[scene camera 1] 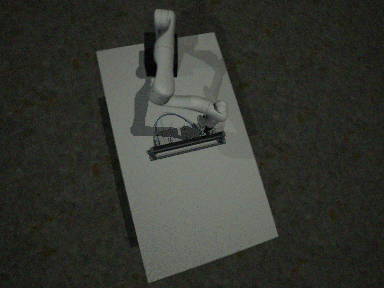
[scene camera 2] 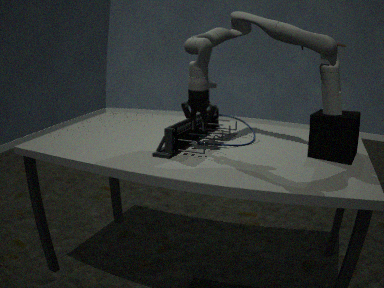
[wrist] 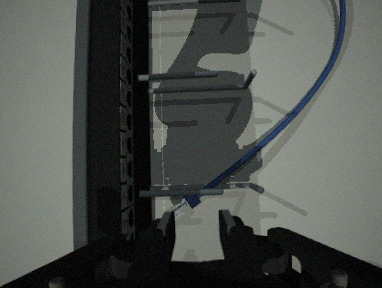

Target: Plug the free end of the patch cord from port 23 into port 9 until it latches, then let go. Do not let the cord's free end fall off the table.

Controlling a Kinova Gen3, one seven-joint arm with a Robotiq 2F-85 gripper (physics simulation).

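Places are measured from the arm's base along level axes (x ahead, y left, z up), in metres.
Pixels of known places: gripper, fingertip midpoint: (scene camera 2: 198, 130) (wrist: 197, 224); arm's base, link origin: (scene camera 2: 332, 113).
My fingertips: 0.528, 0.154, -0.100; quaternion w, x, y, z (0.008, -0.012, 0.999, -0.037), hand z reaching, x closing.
Observation:
Ahead of a thing's pixels: the offset from my fingertips to its middle, as dx, dy, dz. "*": to the spot under its first point. Level surfaces: height alone.
The blue patch cord (scene camera 1: 172, 115) (scene camera 2: 254, 135) (wrist: 305, 102) curves over the table behind the port panel {+0.035, -0.121, -0.025} (scene camera 1: 190, 142) (scene camera 2: 170, 137) (wrist: 102, 125). In the wrist view its free end, a blue boot {+0.005, -0.009, -0.053} (wrist: 193, 201) with a clear plug, lies low beside a grey bar, angled toward the panel. The left finger's tip partly covers the clear plug. My gripper (wrist: 197, 224) points down on the port side of the panel, its fingers partly open with pale table showing between them. The plug is just beyond the fingertips, not between them. Port numbers cannot be read.
Thin grey bars with bent ends {* -0.005, -0.119, -0.058} (wrist: 200, 89) stick out from the panel's port side, one pair close to the plug and fingertips. The black base block (scene camera 1: 150, 55) (scene camera 2: 334, 136) stands at one end of the table {dz -0.075} (scene camera 1: 200, 200) (scene camera 2: 75, 140). Arm shadows darken the area around the plug.

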